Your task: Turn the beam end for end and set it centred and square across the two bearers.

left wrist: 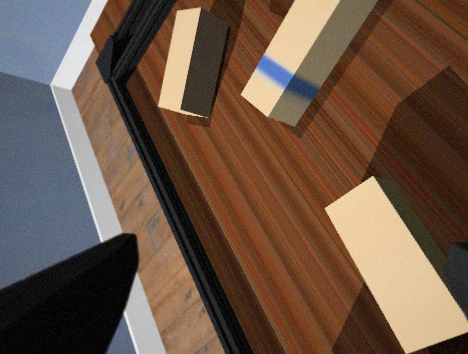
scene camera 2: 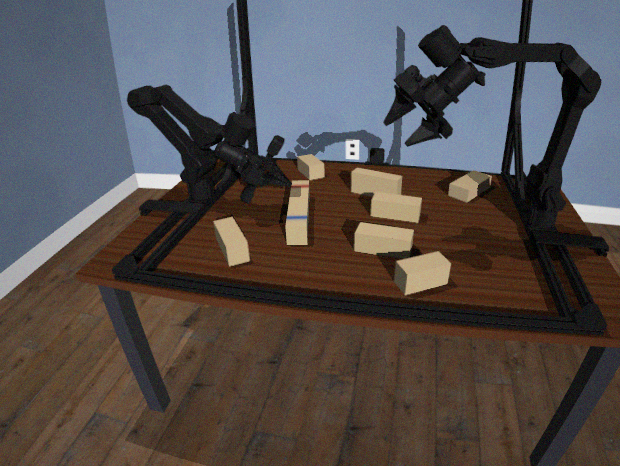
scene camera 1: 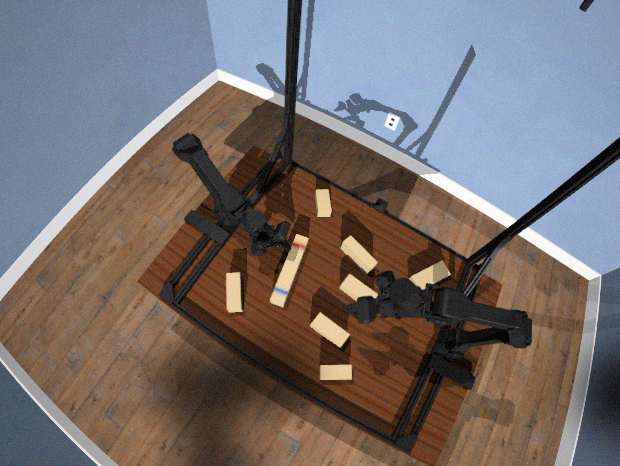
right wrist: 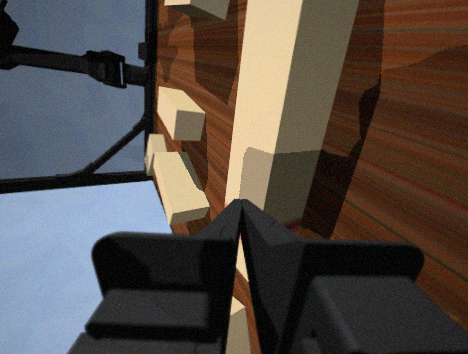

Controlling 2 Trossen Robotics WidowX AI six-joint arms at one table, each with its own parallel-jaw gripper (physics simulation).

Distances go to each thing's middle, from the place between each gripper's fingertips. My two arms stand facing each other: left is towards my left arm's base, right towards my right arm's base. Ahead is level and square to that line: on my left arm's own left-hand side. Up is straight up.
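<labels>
My left gripper is 6 cm past the beam (scene camera 2: 297, 220), 23 cm to the left of it and 22 cm above it.
With my right hand, it's 4 cm above the beam, 3 cm to the right of it and 5 cm short of it. So by its middle, the beam is nearer to my right hand than to my left gripper.
</labels>
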